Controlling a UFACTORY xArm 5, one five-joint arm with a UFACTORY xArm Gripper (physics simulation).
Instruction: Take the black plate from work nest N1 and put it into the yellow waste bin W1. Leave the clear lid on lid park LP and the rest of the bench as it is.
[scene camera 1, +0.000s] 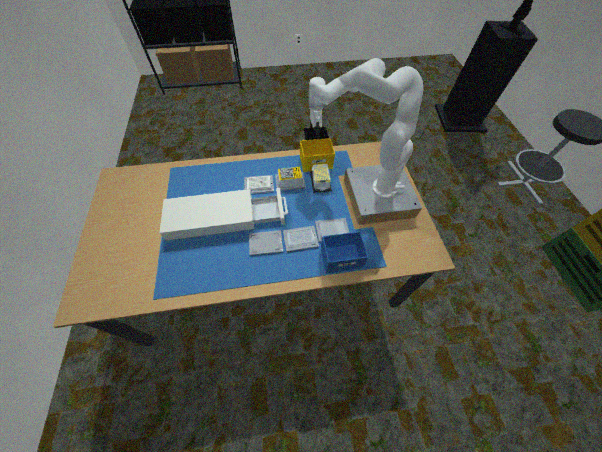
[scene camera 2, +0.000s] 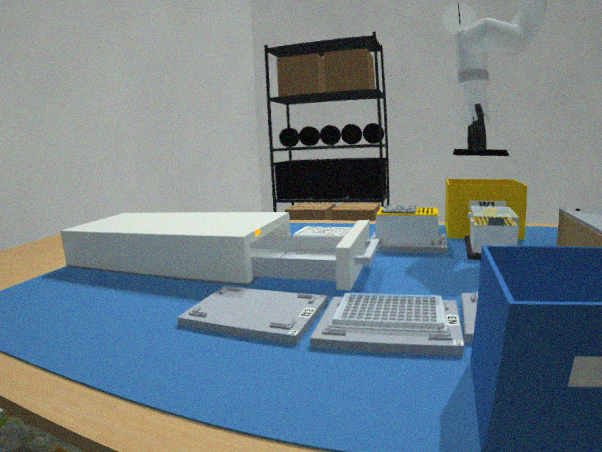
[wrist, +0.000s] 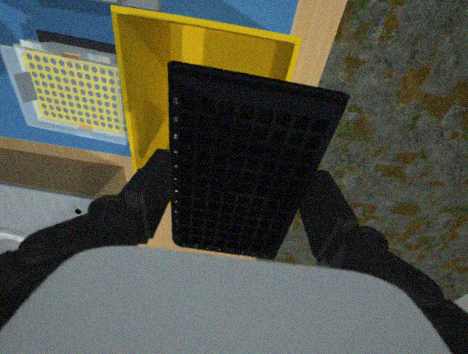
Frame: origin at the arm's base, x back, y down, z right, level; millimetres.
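Seen in the pictures: gripper, fingertip midpoint: (scene camera 1: 314, 132) (scene camera 2: 476, 150) (wrist: 240, 180); arm's base at its link origin: (scene camera 1: 384, 188).
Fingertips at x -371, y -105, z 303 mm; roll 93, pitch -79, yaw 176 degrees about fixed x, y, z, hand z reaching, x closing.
Offsets run from my fingertips to a thing's top centre. "spot": to the spot under its first point.
My gripper (scene camera 1: 316, 131) (scene camera 2: 478, 146) (wrist: 240, 180) is shut on the black plate {dx +8, dy -5, dz +1 mm} (scene camera 1: 322, 135) (scene camera 2: 495, 152) (wrist: 245, 130), which it holds level by its sides. The plate is above the yellow waste bin W1 {dx +18, dy +71, dz -35 mm} (scene camera 1: 317, 159) (scene camera 2: 457, 212) (wrist: 145, 65) and apart from it. In the wrist view the plate covers part of the bin's opening. Work nest N1 {dx -240, dy +175, dz -599 mm} (scene camera 1: 266, 242) (scene camera 2: 250, 314) holds no plate. The pale lid park {spot: dx +94, dy +171, dz -518 mm} (scene camera 1: 332, 228) stands behind the blue bin, with its clear lid hard to make out; in scene camera 2 it is mostly hidden.
A box with a yellow perforated top {dx +42, dy +114, dz -187 mm} (scene camera 1: 321, 175) (scene camera 2: 494, 232) (wrist: 75, 92) stands beside the yellow bin. A tip rack {dx -133, dy +114, dz -195 mm} (scene camera 1: 290, 175) (scene camera 2: 407, 227), nest N3 with a plate {dx -68, dy +165, dz -572 mm} (scene camera 1: 301, 237) (scene camera 2: 390, 312), a white drawer unit (scene camera 1: 207, 212) (scene camera 2: 165, 245) and a blue bin {dx +131, dy +71, dz -674 mm} (scene camera 1: 344, 250) (scene camera 2: 540, 330) stand on the bench.
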